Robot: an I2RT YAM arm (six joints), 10 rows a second.
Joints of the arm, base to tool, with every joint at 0 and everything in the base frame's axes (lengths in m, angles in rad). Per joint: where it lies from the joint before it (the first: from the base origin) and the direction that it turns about. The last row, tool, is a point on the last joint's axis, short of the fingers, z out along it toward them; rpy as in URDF.
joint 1: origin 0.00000 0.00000 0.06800 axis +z
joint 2: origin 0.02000 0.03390 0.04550 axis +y
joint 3: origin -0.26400 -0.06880 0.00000 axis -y
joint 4: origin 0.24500 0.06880 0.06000 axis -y
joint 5: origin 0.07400 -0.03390 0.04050 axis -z
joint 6: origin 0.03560 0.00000 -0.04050 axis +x
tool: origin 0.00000 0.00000 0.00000 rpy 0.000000 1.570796 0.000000
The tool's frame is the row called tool.
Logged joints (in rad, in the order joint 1, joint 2, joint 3, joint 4, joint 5, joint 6), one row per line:
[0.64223 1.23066 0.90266 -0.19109 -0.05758 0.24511]
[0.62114 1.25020 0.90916 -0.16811 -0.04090 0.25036]
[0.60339 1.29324 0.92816 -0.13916 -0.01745 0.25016]
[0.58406 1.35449 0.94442 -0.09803 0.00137 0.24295]
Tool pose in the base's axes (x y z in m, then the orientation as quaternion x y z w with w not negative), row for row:
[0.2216 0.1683 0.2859 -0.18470 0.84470 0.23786 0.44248]
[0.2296 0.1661 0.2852 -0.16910 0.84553 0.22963 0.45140]
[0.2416 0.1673 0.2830 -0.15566 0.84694 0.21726 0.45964]
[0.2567 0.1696 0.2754 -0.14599 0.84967 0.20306 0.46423]
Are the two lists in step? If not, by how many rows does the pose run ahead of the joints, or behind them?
They are in step.
